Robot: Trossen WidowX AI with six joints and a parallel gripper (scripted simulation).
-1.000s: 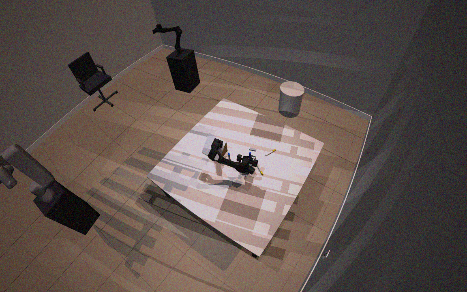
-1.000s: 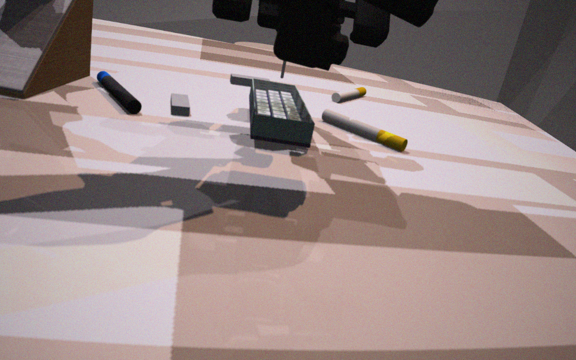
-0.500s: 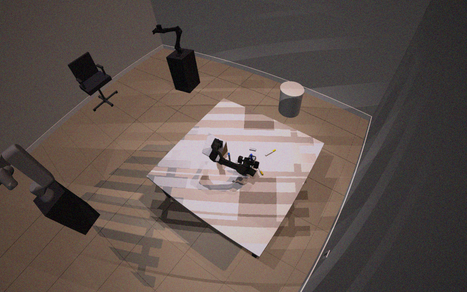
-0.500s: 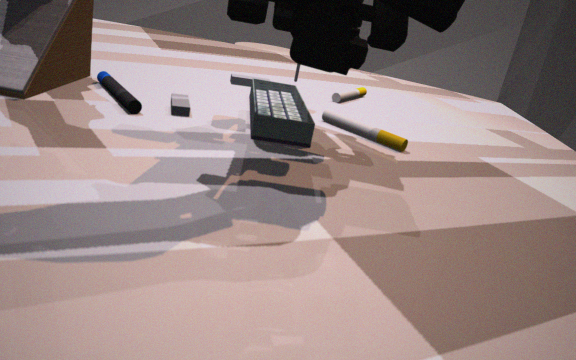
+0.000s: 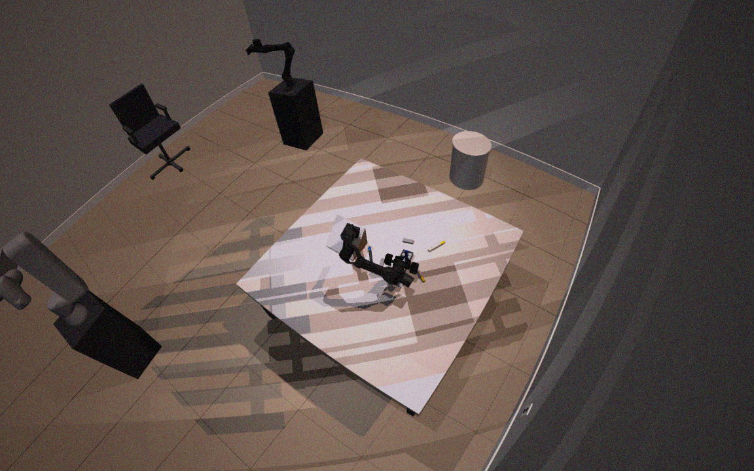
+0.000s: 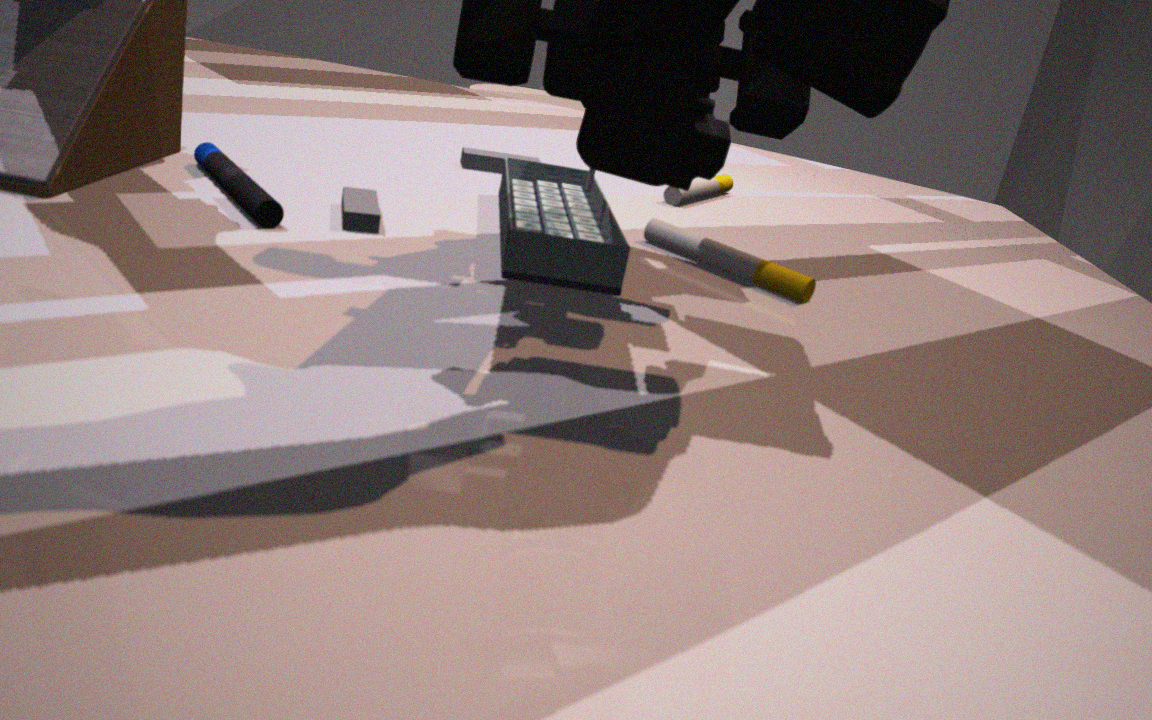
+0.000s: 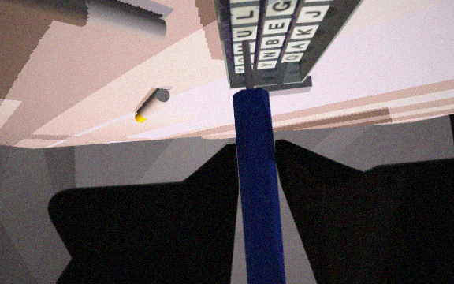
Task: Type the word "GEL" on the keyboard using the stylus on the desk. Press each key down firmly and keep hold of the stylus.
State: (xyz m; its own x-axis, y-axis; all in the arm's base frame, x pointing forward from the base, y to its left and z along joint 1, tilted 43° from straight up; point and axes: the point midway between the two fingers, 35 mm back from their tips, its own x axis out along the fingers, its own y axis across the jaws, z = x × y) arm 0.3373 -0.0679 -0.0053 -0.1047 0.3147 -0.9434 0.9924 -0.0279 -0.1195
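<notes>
The L key is 70 mm below my gripper tip. From my gripper tip the other things lie so: G key: 20 mm behind, 10 mm to the right, 70 mm below; then stylus tip: 50 mm below; then blue stylus: 10 mm below.
</notes>
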